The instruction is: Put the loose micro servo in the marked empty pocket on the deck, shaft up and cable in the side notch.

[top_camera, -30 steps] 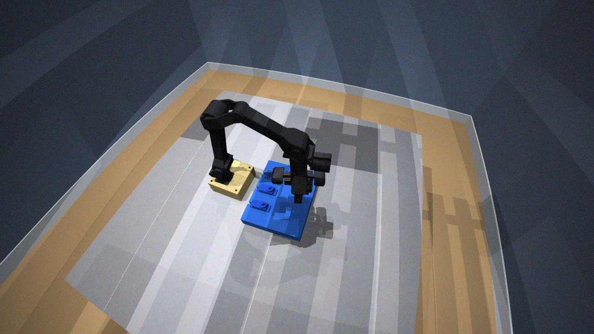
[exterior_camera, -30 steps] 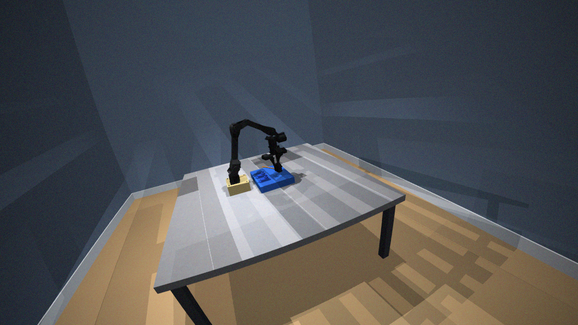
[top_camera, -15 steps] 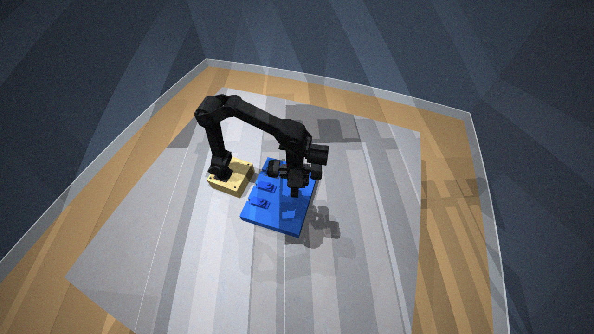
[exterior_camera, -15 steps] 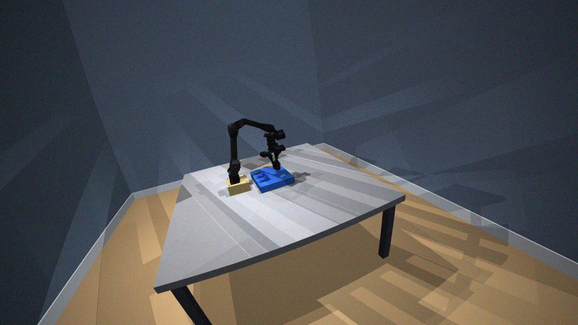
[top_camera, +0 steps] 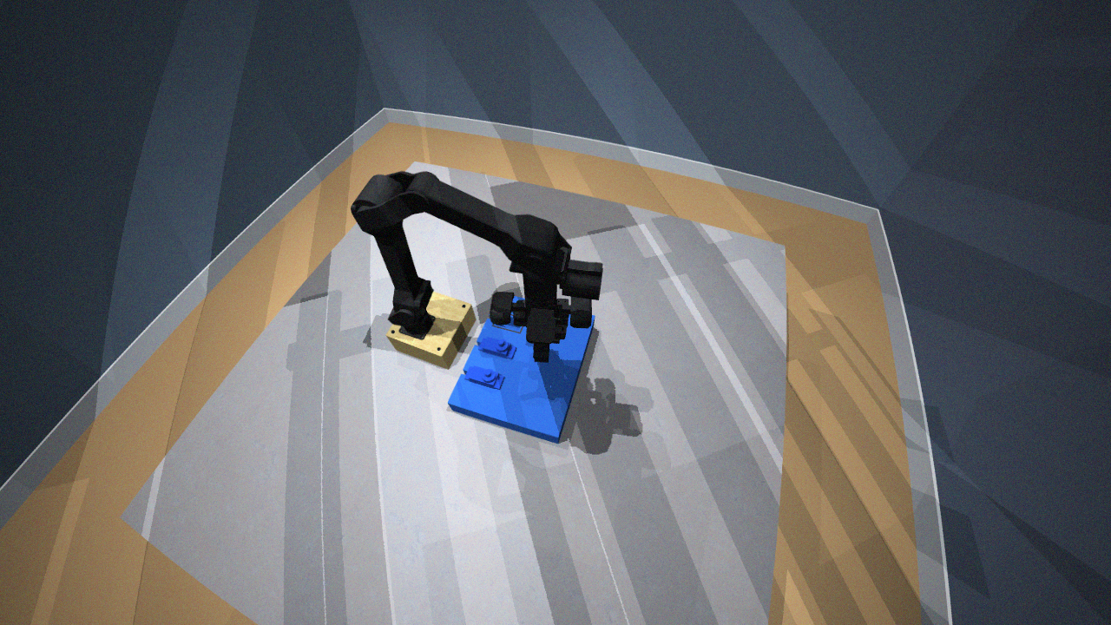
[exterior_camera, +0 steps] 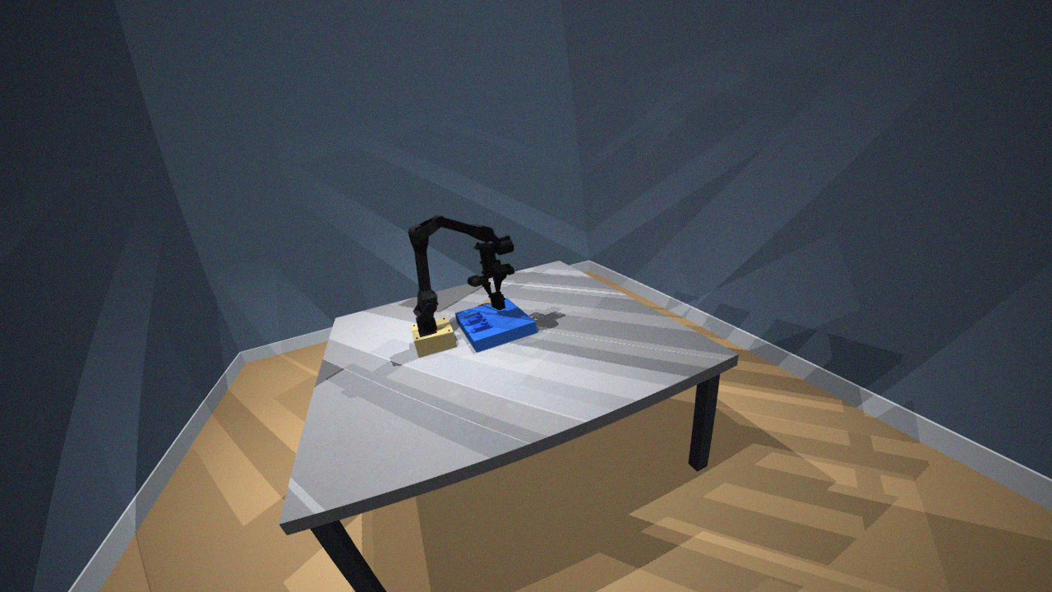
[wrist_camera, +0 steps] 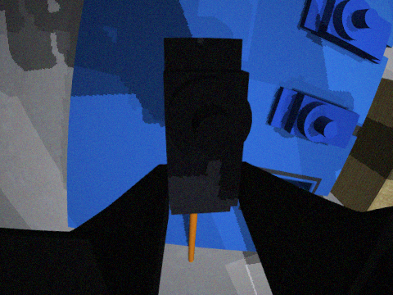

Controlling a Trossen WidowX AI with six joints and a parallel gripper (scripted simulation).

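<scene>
The blue deck lies 10 mm ahead of my gripper tip, 30 mm to the right of it and 100 mm below it.
</scene>
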